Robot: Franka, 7 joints.
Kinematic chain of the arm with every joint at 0, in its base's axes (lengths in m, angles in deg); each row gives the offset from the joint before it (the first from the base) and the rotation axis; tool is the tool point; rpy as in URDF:
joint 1: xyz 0 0 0.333 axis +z
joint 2: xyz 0 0 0 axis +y
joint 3: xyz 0 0 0.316 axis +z
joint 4: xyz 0.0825 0 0 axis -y
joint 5: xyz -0.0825 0 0.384 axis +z
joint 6: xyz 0 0 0 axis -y
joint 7: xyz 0.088 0 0 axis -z
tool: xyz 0 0 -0.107 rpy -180 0 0
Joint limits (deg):
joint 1: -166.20..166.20
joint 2: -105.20..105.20
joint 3: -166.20..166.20
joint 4: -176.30..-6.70
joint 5: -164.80..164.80
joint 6: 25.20..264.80
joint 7: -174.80..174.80
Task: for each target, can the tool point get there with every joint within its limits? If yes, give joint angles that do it. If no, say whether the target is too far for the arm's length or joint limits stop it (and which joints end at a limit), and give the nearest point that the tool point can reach.
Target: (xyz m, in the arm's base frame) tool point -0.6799 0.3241 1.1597
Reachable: no: too far | nearest point -0.5215 0.2486 0.9672 | short by 0.260 m
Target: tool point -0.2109 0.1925 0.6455
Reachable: yes | joints 139.64 -36.34 -20.86 -139.82 -88.78 233.18 -142.19
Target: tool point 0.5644 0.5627 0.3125
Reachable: yes | joints 40.01 59.91 16.40 -65.56 25.94 199.79 -125.90
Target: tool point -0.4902 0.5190 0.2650
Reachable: yes | joints 102.03 63.55 61.94 -81.78 -115.91 68.19 -136.32
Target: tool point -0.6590 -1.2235 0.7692
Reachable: no: too far | nearest point -0.3881 -0.7206 0.5899 | short by 0.599 m
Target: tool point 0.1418 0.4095 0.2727
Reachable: yes | joints -17.74 -40.16 105.00 -148.79 -104.12 102.87 17.98
